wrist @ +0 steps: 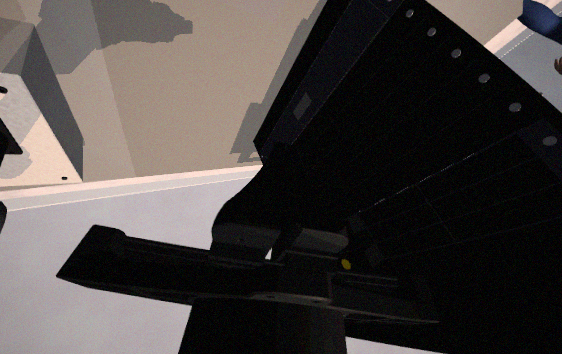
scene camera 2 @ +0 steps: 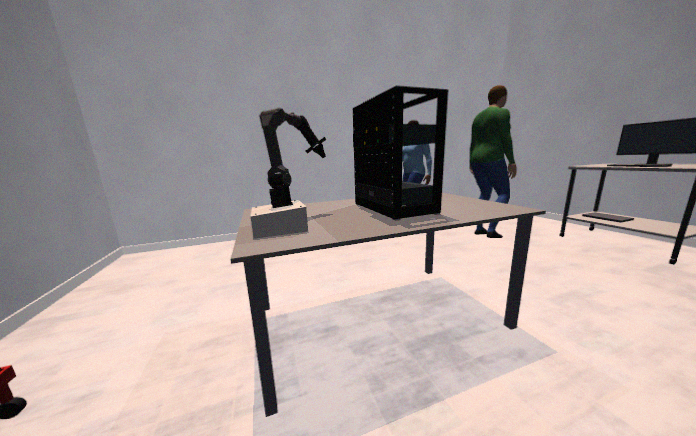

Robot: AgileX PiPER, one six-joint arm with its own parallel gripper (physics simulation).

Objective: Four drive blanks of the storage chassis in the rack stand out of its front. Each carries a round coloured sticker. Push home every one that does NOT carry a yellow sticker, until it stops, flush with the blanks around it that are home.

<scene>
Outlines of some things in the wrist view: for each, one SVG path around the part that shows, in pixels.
My gripper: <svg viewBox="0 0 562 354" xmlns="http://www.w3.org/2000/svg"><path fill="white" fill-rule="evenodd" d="M440 322L423 275L404 273L398 276L337 269L336 260L338 260L338 252L345 248L349 242L346 226L331 211L314 188L303 166L297 146L287 144L285 150L285 143L278 141L274 142L268 159L254 178L235 196L225 202L218 212L211 229L212 243L210 250L126 236L120 229L95 224L92 225L56 274L57 278L86 288L192 306L178 354L347 354L344 322L403 325Z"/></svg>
A black rack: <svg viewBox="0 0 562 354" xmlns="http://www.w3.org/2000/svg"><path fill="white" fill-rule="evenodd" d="M327 0L253 143L263 165L273 149L274 142L285 143L285 150L287 144L297 146L303 166L314 188L331 211L346 226L349 242L345 248L338 252L338 260L336 260L337 269L398 276L404 273L423 275L440 320L439 323L411 325L344 322L345 337L443 354L562 354L562 113L492 52L426 0Z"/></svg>
</scene>
